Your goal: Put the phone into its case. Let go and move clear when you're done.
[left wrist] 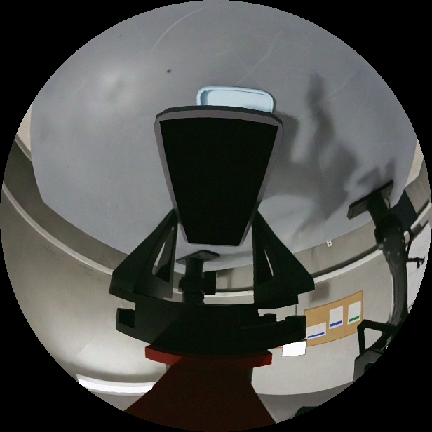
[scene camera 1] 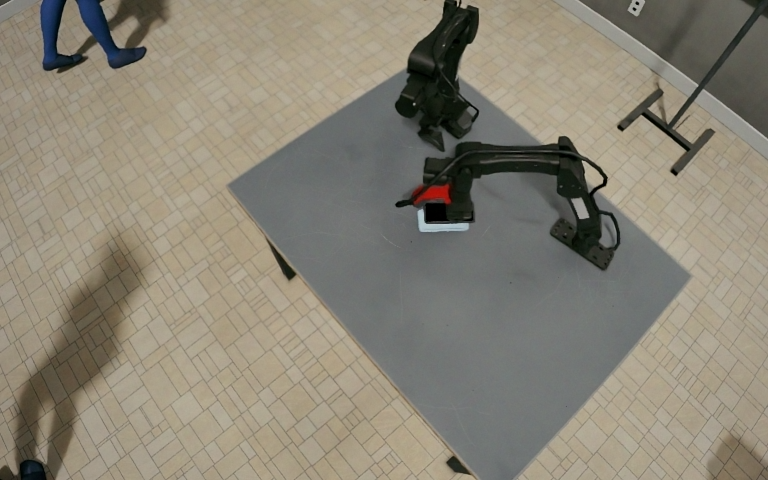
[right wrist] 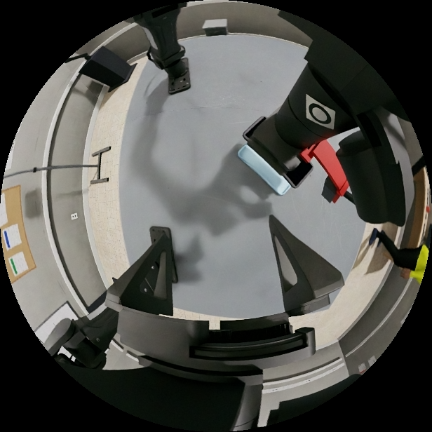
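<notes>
The black phone is held by my left gripper, whose fingers grip its two long sides. The light blue case lies open side up on the table. The phone is above the case and covers most of it; a strip of the case shows past the phone in each view. How far apart they are in height is hard to tell. My right gripper is open and empty, above the table behind the case as scene camera 1 shows it.
The grey table bears both arm bases; the left arm's base is near its right edge. The left arm reaches across above the table, with its red wrist part beside the phone. A black metal stand is on the floor beyond the table.
</notes>
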